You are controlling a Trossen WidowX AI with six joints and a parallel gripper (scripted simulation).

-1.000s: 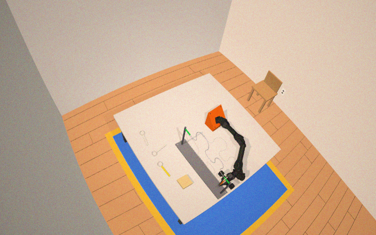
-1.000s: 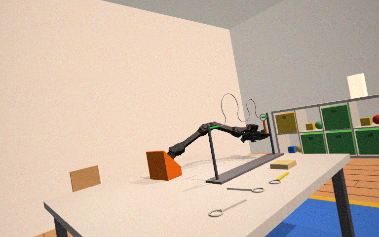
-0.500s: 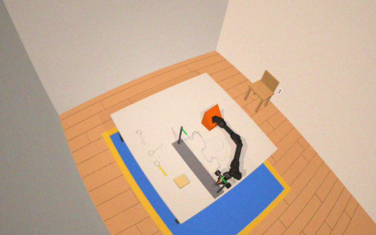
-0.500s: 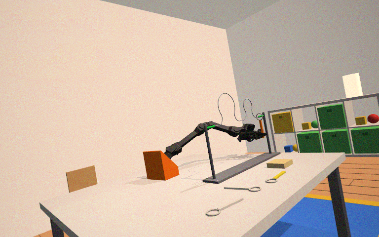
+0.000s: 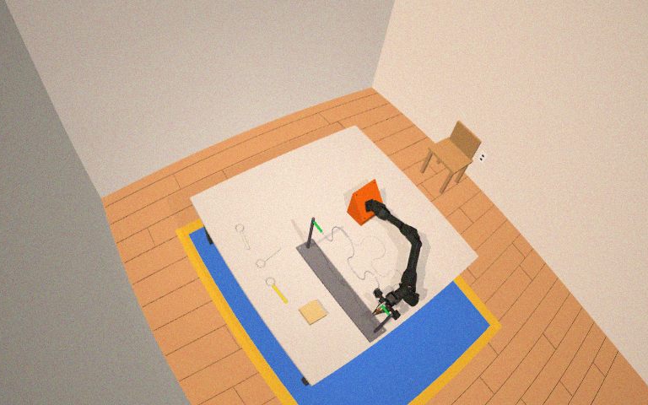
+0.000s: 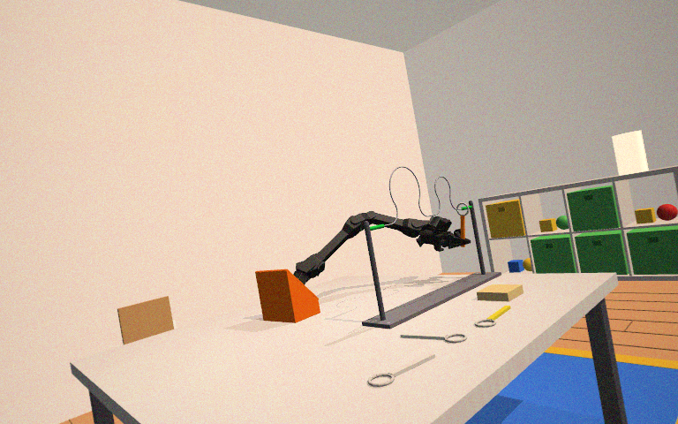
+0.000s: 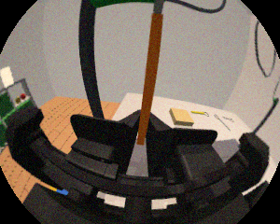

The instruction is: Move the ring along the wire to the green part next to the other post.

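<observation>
Right now the ring with orange handle is 8 cm above my gripper tip and 1 cm behind it. The rest, counted from my gripper tip: tan block (20 cm ahead, 19 cm to the right, 14 cm below); yellow-handled ring (41 cm to the right, 30 cm ahead, 15 cm below).
</observation>
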